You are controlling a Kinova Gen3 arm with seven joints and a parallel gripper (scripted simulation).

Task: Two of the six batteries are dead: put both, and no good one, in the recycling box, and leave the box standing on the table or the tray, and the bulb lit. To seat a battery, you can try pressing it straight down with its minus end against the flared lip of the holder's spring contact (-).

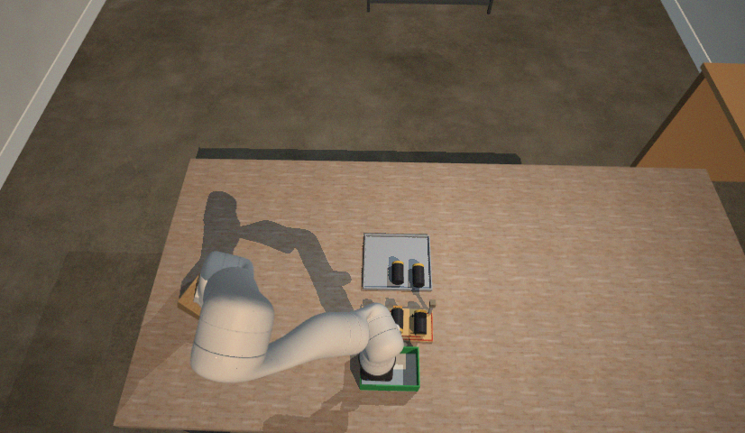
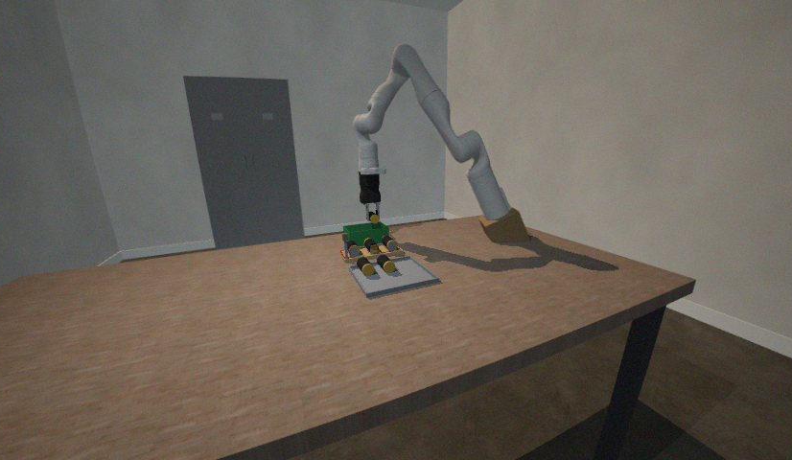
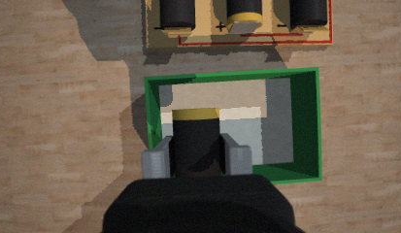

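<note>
My gripper is now 30 mm short of the green recycling box, 10 mm to the right of it and 80 mm above it. From my hand the other things lie so: grey tray 40 mm ahead, 330 mm to the left, 90 mm below.
</note>
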